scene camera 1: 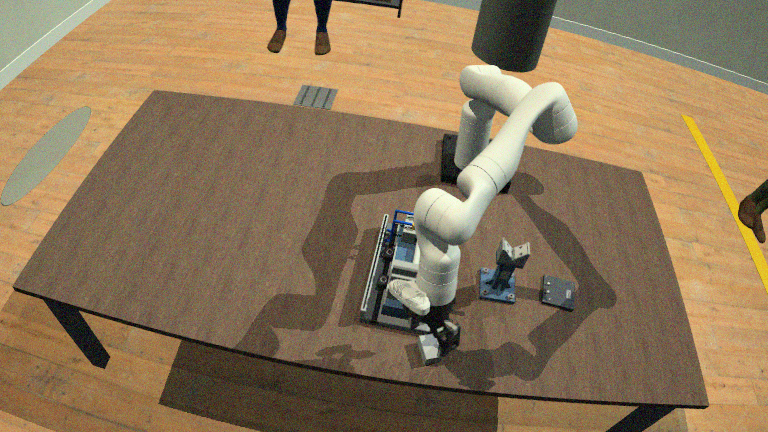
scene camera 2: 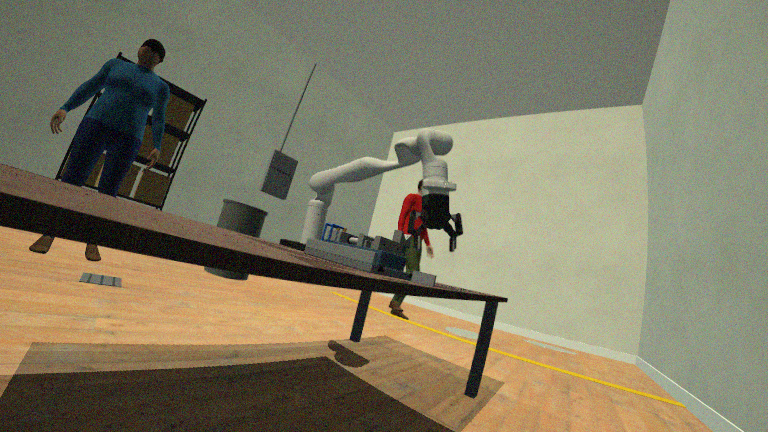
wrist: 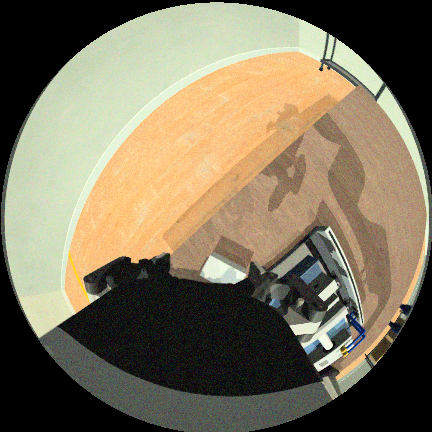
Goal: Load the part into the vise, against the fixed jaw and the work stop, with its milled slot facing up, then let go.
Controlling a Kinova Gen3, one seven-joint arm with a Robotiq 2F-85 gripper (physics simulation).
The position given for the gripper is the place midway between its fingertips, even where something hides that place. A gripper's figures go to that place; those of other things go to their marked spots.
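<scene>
You can see the gripper (scene camera 1: 427,341), and it's 103 cm from the lens. There's also a grey plate (scene camera 1: 557,288), which is 132 cm from the lens, so the gripper is nearer to the lens than the grey plate.
</scene>
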